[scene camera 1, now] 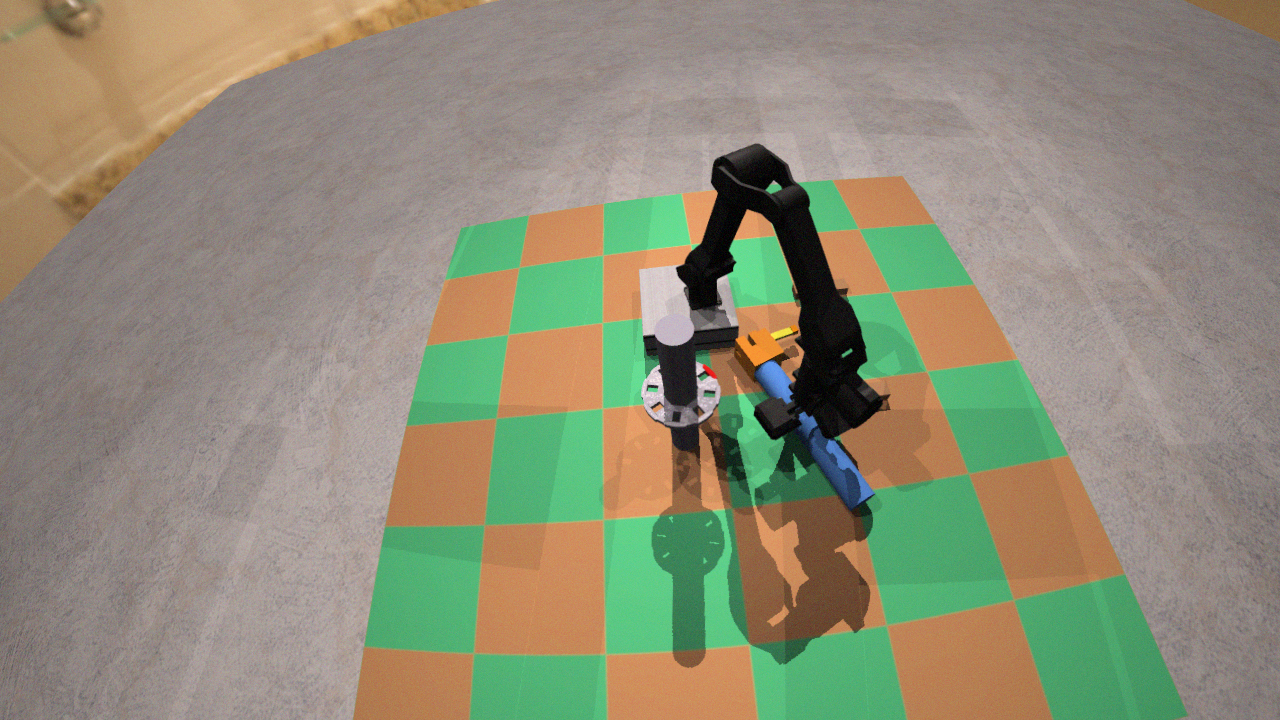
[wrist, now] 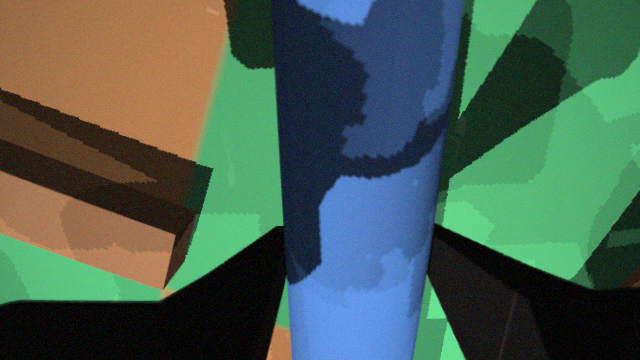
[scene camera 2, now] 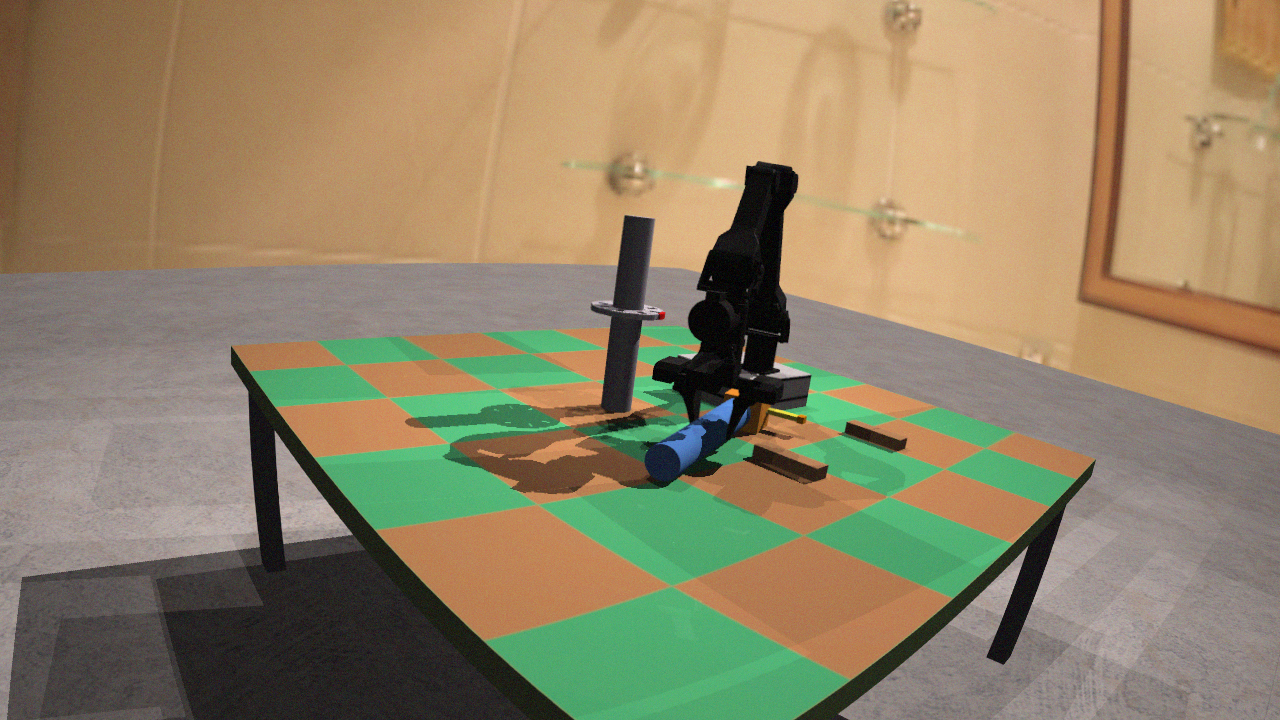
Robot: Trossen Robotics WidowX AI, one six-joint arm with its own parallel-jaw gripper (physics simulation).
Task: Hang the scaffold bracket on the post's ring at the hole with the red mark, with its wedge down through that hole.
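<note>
The scaffold bracket is a blue tube (scene camera 1: 845,473) (scene camera 2: 687,445) (wrist: 368,214) with an orange head (scene camera 1: 757,347) (scene camera 2: 757,416) and a thin yellow wedge (scene camera 1: 785,332) (scene camera 2: 789,415). My gripper (scene camera 1: 800,422) (scene camera 2: 717,412) (wrist: 353,234) is shut on the tube near its middle. It holds the tube low and nearly level over the board, to the right of the post. The dark post (scene camera 1: 675,365) (scene camera 2: 626,315) stands upright with a grey ring (scene camera 1: 659,409) (scene camera 2: 605,309) around it. The red mark (scene camera 1: 709,372) (scene camera 2: 662,315) is on the ring's edge that faces the bracket's head.
The arm's grey base (scene camera 1: 666,293) (scene camera 2: 790,386) sits behind the post. Two dark brown bars (scene camera 2: 789,463) (scene camera 2: 876,436) lie on the checkered board (scene camera 1: 545,465) (scene camera 2: 602,572) to the right; one shows in the wrist view (wrist: 165,211).
</note>
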